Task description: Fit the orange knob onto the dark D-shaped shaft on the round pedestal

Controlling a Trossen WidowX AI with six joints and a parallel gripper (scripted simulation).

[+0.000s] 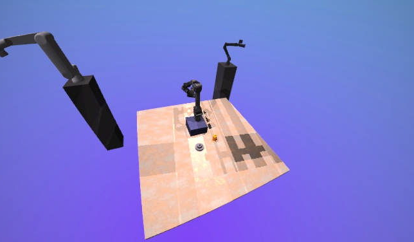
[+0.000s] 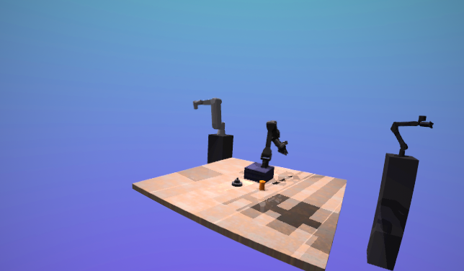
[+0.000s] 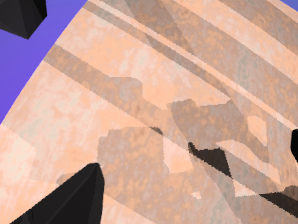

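My gripper tip is now 550 mm short of the orange knob and 150 mm above it. From my gripper tip the other things lie so: round pedestal 590 mm ahead, 190 mm to the right, 150 mm below.
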